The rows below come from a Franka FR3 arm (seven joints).
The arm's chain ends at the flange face. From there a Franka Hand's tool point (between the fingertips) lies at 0.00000 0.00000 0.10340 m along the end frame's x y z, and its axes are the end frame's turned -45 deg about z.
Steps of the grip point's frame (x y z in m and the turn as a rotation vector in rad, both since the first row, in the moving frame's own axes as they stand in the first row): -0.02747, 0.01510, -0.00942, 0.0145, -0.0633, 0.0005; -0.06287, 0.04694, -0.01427, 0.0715, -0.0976, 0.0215; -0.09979, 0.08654, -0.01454, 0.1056, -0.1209, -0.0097; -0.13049, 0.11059, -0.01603, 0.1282, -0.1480, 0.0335; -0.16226, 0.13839, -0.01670, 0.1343, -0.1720, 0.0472; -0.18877, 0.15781, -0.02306, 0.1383, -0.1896, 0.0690; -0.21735, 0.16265, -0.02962, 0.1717, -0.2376, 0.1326
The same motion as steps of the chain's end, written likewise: -0.00306, 0.02654, -0.00920, -0.0345, -0.0550, 0.0005; 0.00109, 0.07588, -0.01351, -0.0185, -0.1196, 0.0215; 0.00711, 0.13056, -0.01321, -0.0108, -0.1602, -0.0097; 0.00601, 0.16937, -0.01405, -0.0140, -0.1953, 0.0335; 0.00540, 0.21038, -0.01425, -0.0267, -0.2166, 0.0472; 0.00197, 0.24218, -0.02023, -0.0363, -0.2319, 0.0690; -0.00895, 0.26593, -0.02522, -0.0466, -0.2894, 0.1326
